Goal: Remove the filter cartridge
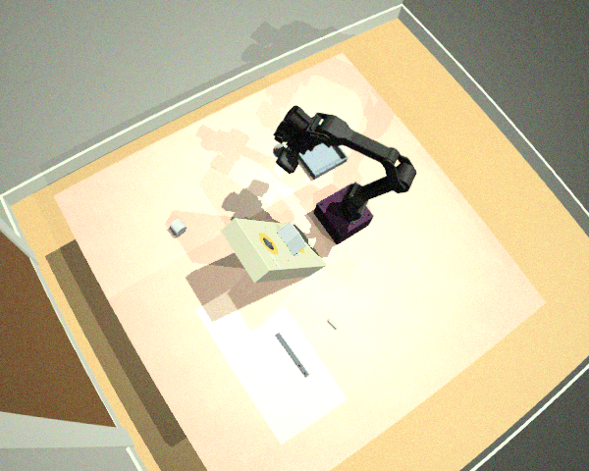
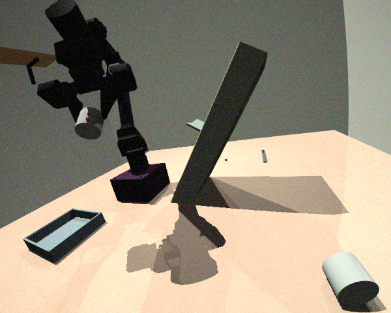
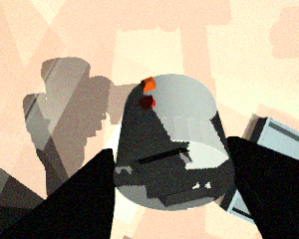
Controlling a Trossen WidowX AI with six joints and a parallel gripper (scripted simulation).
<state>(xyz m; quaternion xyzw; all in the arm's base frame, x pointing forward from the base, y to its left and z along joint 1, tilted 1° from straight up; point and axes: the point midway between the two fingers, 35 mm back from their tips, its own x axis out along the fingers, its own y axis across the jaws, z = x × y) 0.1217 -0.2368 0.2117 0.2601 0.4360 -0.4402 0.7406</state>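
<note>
The blue-grey tray lies 26 cm below my gripper tip, 21 cm behind it and 3 cm to the right of it. Round my gripper tip: round filter cartridge: right at my gripper tip.
</note>
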